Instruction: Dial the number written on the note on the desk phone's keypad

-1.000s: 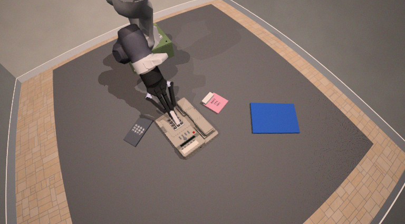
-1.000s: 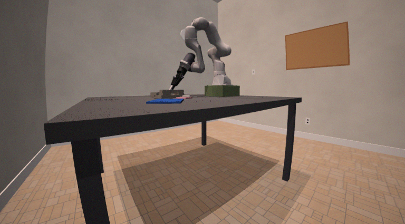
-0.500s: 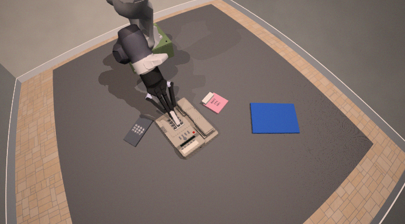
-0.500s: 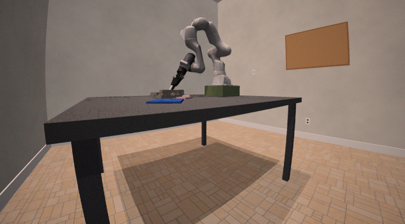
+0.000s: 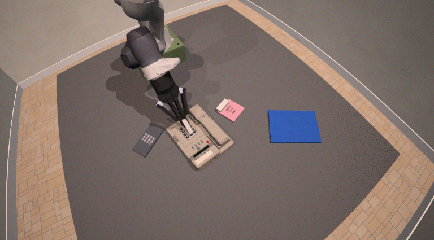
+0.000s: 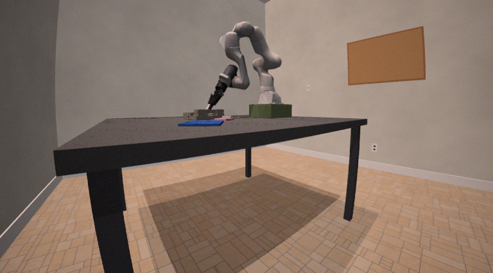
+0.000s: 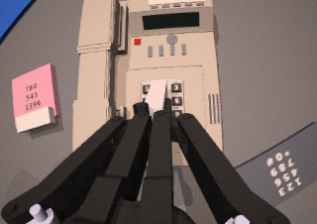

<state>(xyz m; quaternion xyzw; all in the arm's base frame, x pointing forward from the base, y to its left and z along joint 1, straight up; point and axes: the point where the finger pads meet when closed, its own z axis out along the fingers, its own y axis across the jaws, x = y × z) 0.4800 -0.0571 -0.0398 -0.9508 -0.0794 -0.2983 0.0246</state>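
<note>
My hand is 8 cm to the right of the handset, 3 cm short of it and 2 cm above it. The rest, counted from my hand: pink note (20 cm to the left, 6 cm below); blue mat (39 cm to the left, 20 cm ahead, 6 cm below).
</note>
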